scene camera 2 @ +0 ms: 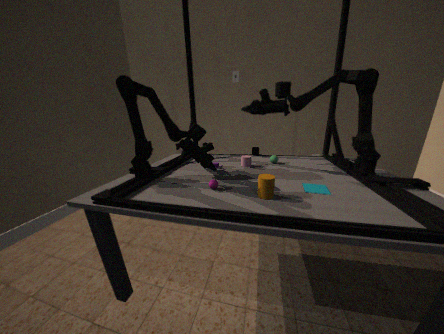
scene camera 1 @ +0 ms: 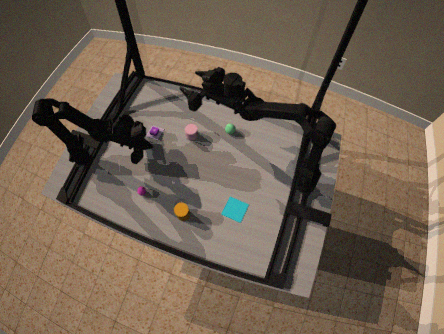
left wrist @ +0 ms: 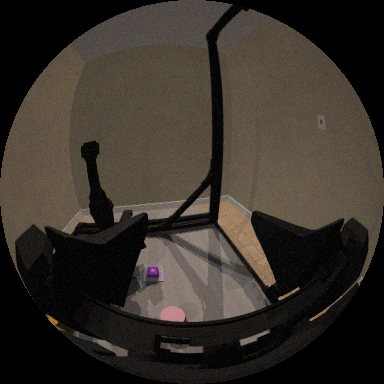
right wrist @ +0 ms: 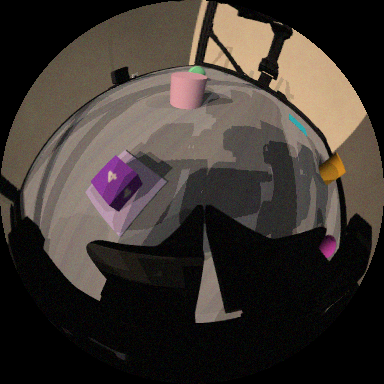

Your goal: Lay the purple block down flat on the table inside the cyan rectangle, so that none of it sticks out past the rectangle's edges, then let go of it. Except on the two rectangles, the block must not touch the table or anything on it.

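Seen in the pictures: left gripper, fingertip midpoint: [scene camera 2: 244, 109] [scene camera 1: 187, 79] [left wrist: 201, 217]; right gripper, fingertip midpoint: [scene camera 2: 215, 169] [scene camera 1: 152, 147] [right wrist: 202, 209]; left arm's base at its link origin: [scene camera 2: 363, 171] [scene camera 1: 305, 186] [right wrist: 262, 83]; right arm's base at its link origin: [scene camera 2: 143, 176] [scene camera 1: 82, 159].
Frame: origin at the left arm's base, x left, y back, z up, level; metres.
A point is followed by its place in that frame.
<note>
The purple block [scene camera 1: 154, 131] @[z 0.000, x 0.128, y -0.660 m] [scene camera 2: 216, 165] @[z -0.007, x 0.137, y -0.651 m] [left wrist: 152, 271] @[z 0.000, x 0.122, y -0.659 m] [right wrist: 114, 179] @[z 0.000, x 0.129, y -0.663 m] stands on the pale lilac rectangle [left wrist: 161, 277] @[z -0.018, x 0.096, y -0.650 m] [right wrist: 120, 225] @[z -0.018, x 0.155, y -0.683 m], a "4" on its top face. The cyan rectangle [scene camera 1: 235, 209] @[z -0.018, x 0.225, y -0.191 m] [scene camera 2: 316, 189] @[z -0.018, x 0.235, y -0.189 m] [right wrist: 298, 124] @[z -0.018, x 0.230, y -0.191 m] lies bare at the lower right in scene camera 1. My right gripper [scene camera 1: 142, 151] [scene camera 2: 214, 168] @[z -0.013, x 0.189, y -0.624 m] [right wrist: 202, 209] @[z -0.013, x 0.189, y -0.624 m] is shut with its tips together and nothing between them, low over the table, beside the block and apart from it. My left gripper [scene camera 1: 190, 82] @[z 0.272, x 0.000, y -0.546 m] [scene camera 2: 243, 109] @[z 0.272, x 0.000, y -0.546 m] [left wrist: 201, 217] @[z 0.272, x 0.000, y -0.546 m] is open and empty, high above the table's far side.
A pink cylinder [scene camera 1: 191, 132] @[z 0.033, x 0.062, y -0.504 m] [right wrist: 187, 90] @[z 0.013, x 0.069, y -0.533 m] stands near the block, with a green ball [scene camera 1: 230, 129] @[z 0.021, x -0.044, y -0.382 m] beyond it. An orange cylinder [scene camera 1: 181, 210] @[z 0.050, x 0.352, y -0.341 m] [scene camera 2: 266, 187] @[z 0.023, x 0.375, y -0.337 m] stands between the magenta ball [scene camera 1: 142, 190] @[z 0.014, x 0.369, y -0.524 m] [scene camera 2: 213, 184] @[z 0.005, x 0.384, y -0.523 m] and the cyan rectangle. Dark rails edge the table.
</note>
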